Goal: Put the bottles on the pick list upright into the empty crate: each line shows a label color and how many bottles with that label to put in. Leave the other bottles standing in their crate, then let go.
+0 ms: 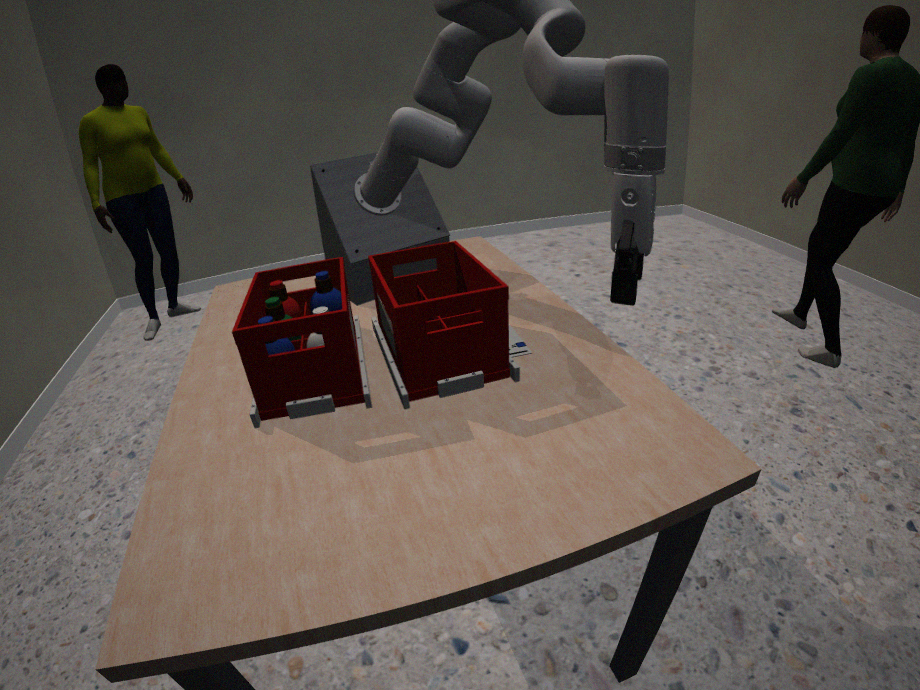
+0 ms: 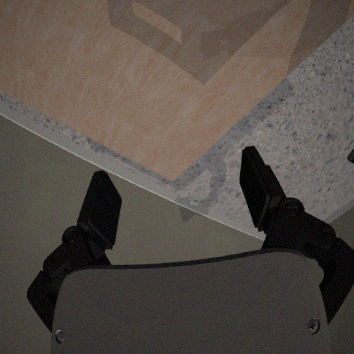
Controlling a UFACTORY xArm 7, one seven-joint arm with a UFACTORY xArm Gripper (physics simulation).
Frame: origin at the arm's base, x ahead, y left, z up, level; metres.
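Seen in the pictures: gripper, fingertip midpoint: (image 1: 627,290) (image 2: 175,174); arm's base, origin of the base link: (image 1: 377,194).
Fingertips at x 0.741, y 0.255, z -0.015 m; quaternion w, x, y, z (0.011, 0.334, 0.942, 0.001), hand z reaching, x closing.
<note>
Offsets run from my fingertips to a thing's middle. "spot": to the spot under its first point. Level surfaces: height alone.
A red crate @[0.326 m back, 0.456 m right, 0.137 m down] (image 1: 300,378) on the left of the table holds several upright bottles: a red one @[0.412 m back, 0.501 m right, 0.139 m down] (image 1: 289,303), a green-capped one @[0.323 m back, 0.500 m right, 0.139 m down] (image 1: 273,306), a blue one at the back @[spot: 0.390 m back, 0.407 m right, 0.105 m down] (image 1: 325,298), a blue one at the front @[spot: 0.221 m back, 0.487 m right, 0.104 m down] (image 1: 279,345) and a white one @[0.237 m back, 0.409 m right, 0.139 m down] (image 1: 315,340). A second red crate @[0.308 m back, 0.208 m right, 0.137 m down] (image 1: 464,356) stands to its right, and no bottles show in it. The pick list @[0.321 m back, 0.064 m right, 0.223 m down] (image 1: 519,347) lies beside this crate, mostly hidden, its lines unreadable. My gripper (image 1: 625,300) (image 2: 175,174) is open and empty, high up to the right of both crates.
Grey metal rails and stops @[0.166 m back, 0.199 m right, 0.209 m down] (image 1: 460,382) surround the crates' bases on the wooden table @[0.224 m down] (image 1: 386,534) (image 2: 100,90). The robot's grey pedestal (image 1: 378,222) stands behind the crates. A person in yellow (image 1: 126,155) stands at the left back, another in green (image 1: 873,126) at the right.
</note>
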